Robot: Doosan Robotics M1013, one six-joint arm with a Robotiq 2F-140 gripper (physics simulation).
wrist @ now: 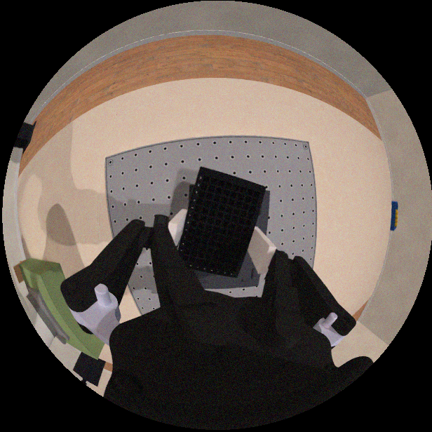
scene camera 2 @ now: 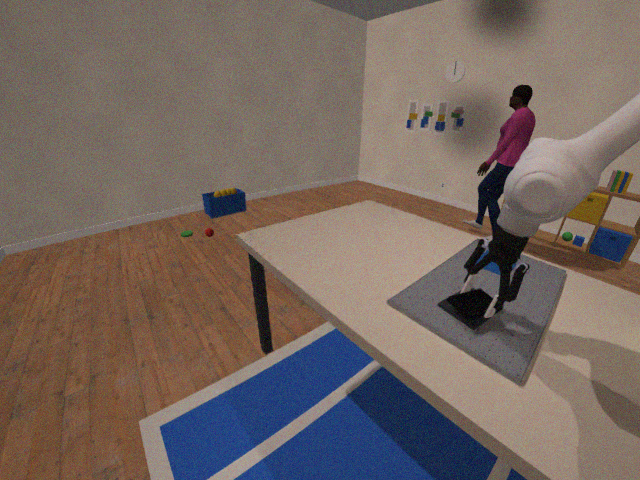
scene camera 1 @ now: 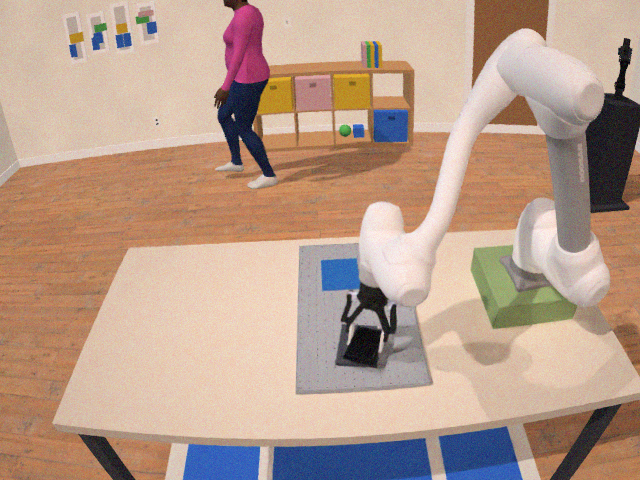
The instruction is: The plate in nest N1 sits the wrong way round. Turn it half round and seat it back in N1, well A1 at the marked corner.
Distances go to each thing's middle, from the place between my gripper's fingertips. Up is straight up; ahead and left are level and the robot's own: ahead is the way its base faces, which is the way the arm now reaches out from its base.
The black well plate [scene camera 1: 363,348] is 10 mm above my hand. Round my hand: dark grey nest [wrist: 214,280]: 10 mm ahead, 30 mm to the right, 30 mm below; then blue square [scene camera 1: 339,274]: 30 mm ahead, 380 mm to the right, 30 mm below.
